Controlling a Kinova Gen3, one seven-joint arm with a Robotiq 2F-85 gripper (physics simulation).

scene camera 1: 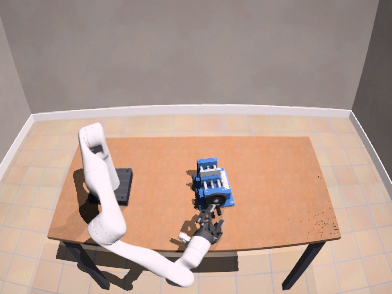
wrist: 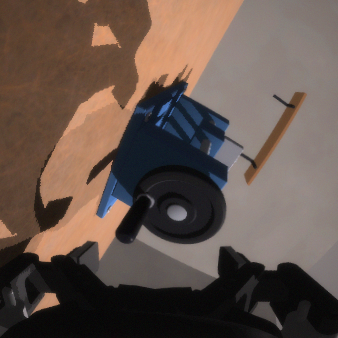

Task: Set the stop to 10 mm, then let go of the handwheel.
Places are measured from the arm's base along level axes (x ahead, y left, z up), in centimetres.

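Pixels of known places: gripper, fingertip midpoint: (scene camera 1: pixel 217 212) (wrist: pixel 157 258).
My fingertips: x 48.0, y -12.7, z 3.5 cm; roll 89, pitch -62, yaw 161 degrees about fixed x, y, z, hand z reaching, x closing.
For each thing: its middle in the pictures, then the offset to it from my fingertips. "spot": a spot on its surface instead. Level surfaces: height alone.
- wheel's black handle, body centre: (wrist: pixel 134 217) (scene camera 1: pixel 218 210) dx +0.2, dy +3.4, dz -2.9 cm
- light grey block, body centre: (wrist: pixel 204 162) (scene camera 1: pixel 211 175) dx -3.7, dy +17.9, dz +1.6 cm
- white scale strip, surface spot: (scene camera 1: pixel 224 180) spot: dx +1.8, dy +18.6, dz -1.9 cm
- table, its level: dz -7.4 cm
The blue stop device (scene camera 1: pixel 206 163) (wrist: pixel 155 150) stands on the table, with its black handwheel (scene camera 1: pixel 216 199) (wrist: pixel 202 226) facing my gripper. The wheel's black handle (scene camera 1: pixel 219 211) (wrist: pixel 134 221) sticks out from the rim, at the lower left of the wheel in the wrist view. A light grey block (scene camera 1: pixel 210 173) (wrist: pixel 232 152) sits across the rods. A white scale strip (scene camera 1: pixel 224 180) runs along the device's right side; its marks are too small to read. My gripper (scene camera 1: pixel 217 215) (wrist: pixel 157 258) is open and empty, close in front of the handwheel and handle.
The table (scene camera 1: pixel 275 175) has its front edge below my gripper. The arm's dark base plate (scene camera 1: pixel 125 187) is at the table's left. A thin wooden bar (wrist: pixel 276 139) with two dark pegs shows beyond the device in the wrist view.
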